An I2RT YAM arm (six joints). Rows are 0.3 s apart.
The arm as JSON. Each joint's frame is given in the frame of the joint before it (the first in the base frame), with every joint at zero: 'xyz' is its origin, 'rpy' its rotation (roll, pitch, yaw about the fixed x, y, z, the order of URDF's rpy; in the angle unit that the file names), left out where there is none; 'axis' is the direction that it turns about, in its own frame. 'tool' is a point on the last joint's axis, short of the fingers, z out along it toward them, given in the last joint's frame.
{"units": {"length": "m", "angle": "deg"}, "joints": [
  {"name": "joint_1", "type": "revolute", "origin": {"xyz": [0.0, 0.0, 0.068]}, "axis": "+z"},
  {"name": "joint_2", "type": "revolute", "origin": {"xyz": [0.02, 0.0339, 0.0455]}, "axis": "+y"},
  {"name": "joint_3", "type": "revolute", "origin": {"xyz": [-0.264, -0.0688, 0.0]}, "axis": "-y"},
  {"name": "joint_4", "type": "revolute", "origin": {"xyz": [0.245, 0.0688, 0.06]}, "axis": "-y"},
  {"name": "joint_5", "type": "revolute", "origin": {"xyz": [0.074, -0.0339, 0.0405]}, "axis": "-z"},
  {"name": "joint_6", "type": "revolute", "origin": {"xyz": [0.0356, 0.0, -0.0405]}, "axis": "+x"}
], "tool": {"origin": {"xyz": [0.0, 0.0, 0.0], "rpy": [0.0, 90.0, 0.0]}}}
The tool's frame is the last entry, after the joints.
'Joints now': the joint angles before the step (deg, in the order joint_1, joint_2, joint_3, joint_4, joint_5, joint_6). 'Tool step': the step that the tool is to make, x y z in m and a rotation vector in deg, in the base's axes. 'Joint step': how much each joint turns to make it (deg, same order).
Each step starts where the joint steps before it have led.
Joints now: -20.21 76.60 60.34 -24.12 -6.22 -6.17
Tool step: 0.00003 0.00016 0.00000 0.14 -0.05 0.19
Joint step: 0.00 0.00 0.00 0.00 -0.24 -0.01
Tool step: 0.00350 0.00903 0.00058 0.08 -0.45 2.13
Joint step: 1.84 0.00 -0.01 0.40 -0.37 -0.02
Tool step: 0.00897 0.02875 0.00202 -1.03 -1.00 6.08
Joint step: 5.88 0.00 0.07 1.08 0.31 -0.69
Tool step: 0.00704 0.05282 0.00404 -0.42 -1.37 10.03
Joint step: 10.36 -0.18 0.31 0.93 0.41 0.01
